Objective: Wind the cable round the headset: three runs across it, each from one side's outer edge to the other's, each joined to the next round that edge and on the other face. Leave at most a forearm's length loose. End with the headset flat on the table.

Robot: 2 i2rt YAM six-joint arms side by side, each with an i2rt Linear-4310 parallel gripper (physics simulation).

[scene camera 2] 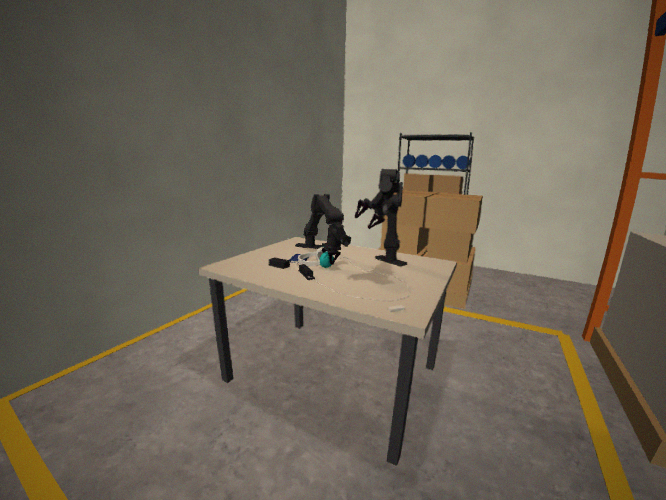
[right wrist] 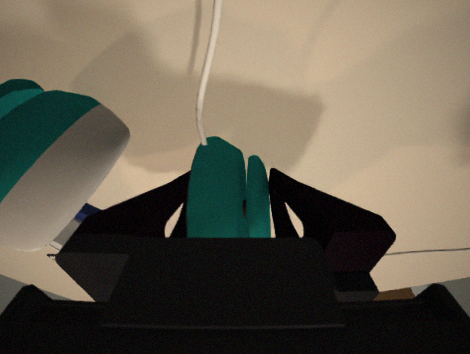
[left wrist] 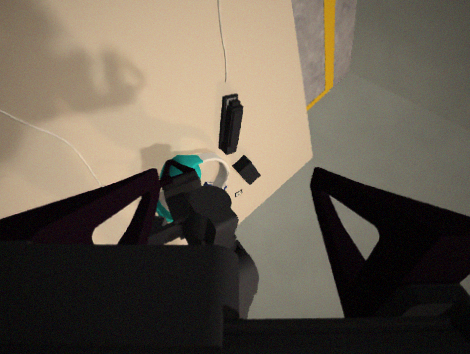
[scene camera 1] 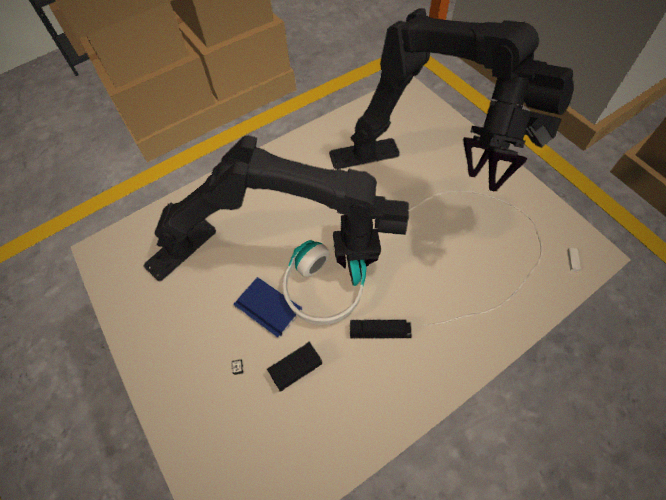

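Seen in the pictures: left gripper, fingertip midpoint: (scene camera 2: 361,223) (left wrist: 235,176) (scene camera 1: 481,183); right gripper, fingertip midpoint: (scene camera 2: 329,263) (right wrist: 234,176) (left wrist: 171,168); left arm's base, origin of the base link: (scene camera 2: 390,261) (scene camera 1: 364,154); right arm's base, origin of the base link: (scene camera 2: 310,246) (scene camera 1: 181,248).
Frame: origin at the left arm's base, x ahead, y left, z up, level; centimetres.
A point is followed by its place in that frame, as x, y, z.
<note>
The headset (scene camera 1: 322,320) {48.8, -23.9, 4.8} (scene camera 2: 325,259) {40.3, -11.6, 5.8} (left wrist: 187,162) {39.8, -11.3, 4.9} has teal-and-white ear cups and a white headband. In scene camera 1 it is near the middle of the table, its band over a corner of the blue case. My right gripper (scene camera 1: 356,263) {36.4, -13.0, 2.7} (right wrist: 234,176) {36.4, -13.0, 2.7} is shut on one teal ear cup, seen edge-on in the right wrist view. The thin white cable (scene camera 1: 539,242) {41.1, 35.9, 0.3} (left wrist: 224,50) {54.7, 4.6, 0.2} (right wrist: 202,95) {30.6, -13.4, 4.0} leaves that cup and lies in a wide loop at the right; no run across the headset shows. My left gripper (scene camera 1: 483,181) {38.3, 11.8, 28.6} (scene camera 2: 363,221) {38.3, 11.8, 28.6} (left wrist: 235,176) {38.3, 11.8, 28.6} is open and empty, high above the table.
The blue case (scene camera 1: 263,306) {40.6, -36.5, 1.2} lies at the headset's left. A long black bar (scene camera 1: 380,328) {53.6, -11.8, 4.0} (left wrist: 231,125) {52.1, -9.2, 3.7} and a black box (scene camera 1: 294,365) {56.7, -32.0, 3.4} lie in front of it. A tiny square piece (scene camera 1: 237,367) {53.3, -44.8, 0.2} lies farther left, a small white block (scene camera 1: 574,258) {48.0, 41.7, 1.2} near the right corner.
</note>
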